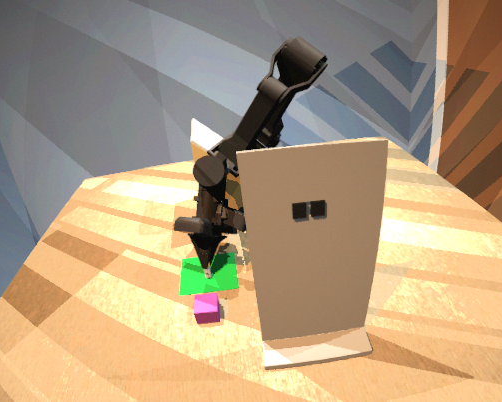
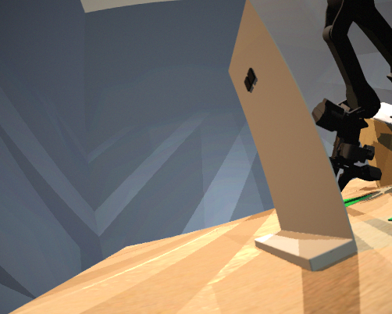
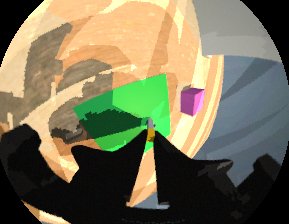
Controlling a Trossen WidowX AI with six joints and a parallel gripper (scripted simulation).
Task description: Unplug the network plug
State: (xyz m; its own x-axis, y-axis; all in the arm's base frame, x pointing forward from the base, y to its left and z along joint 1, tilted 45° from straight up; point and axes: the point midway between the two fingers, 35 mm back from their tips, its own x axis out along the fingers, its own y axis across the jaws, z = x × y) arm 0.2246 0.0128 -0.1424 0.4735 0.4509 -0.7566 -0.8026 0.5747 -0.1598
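My gripper tip is now right at the network plug. Also, from my gripper tip: upright white panel (21 cm ahead, 17 cm to the left, 13 cm above); then green marked square (2 cm below, 1 cm behind).
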